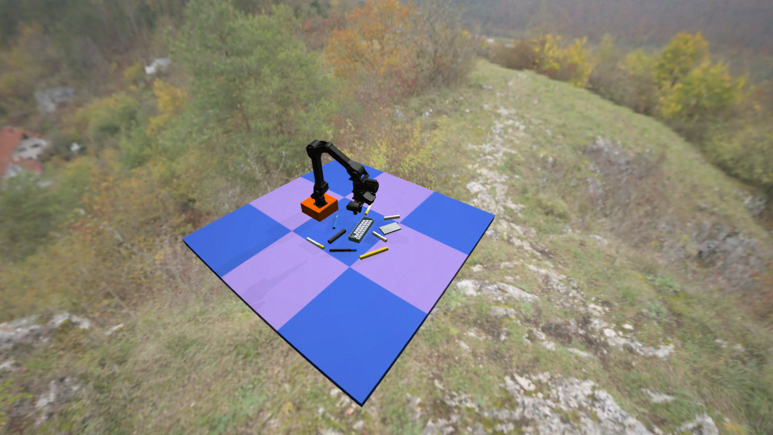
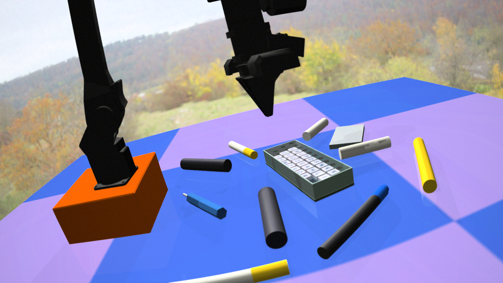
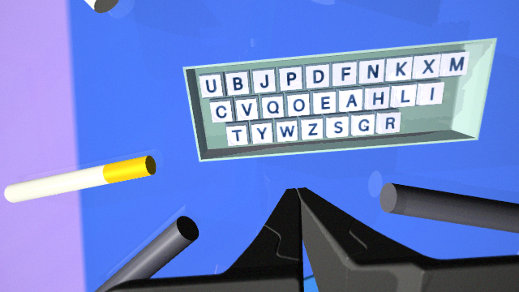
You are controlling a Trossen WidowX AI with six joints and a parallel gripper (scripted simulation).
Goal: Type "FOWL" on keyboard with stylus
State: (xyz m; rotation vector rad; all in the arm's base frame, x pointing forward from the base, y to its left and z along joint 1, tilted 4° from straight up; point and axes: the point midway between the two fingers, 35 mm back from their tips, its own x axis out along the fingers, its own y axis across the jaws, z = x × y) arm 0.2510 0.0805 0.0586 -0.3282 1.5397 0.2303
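Right now my gripper tip is 140 mm past the blue stylus, 60 mm to the left of it and 90 mm above it. The rest, counted from my gripper tip: keyboard end wall (40 mm ahead, 20 mm to the right, 80 mm below); stylus tip (160 mm behind, 40 mm to the right, 90 mm below); grey pad (140 mm ahead, 100 mm to the left, 90 mm below).
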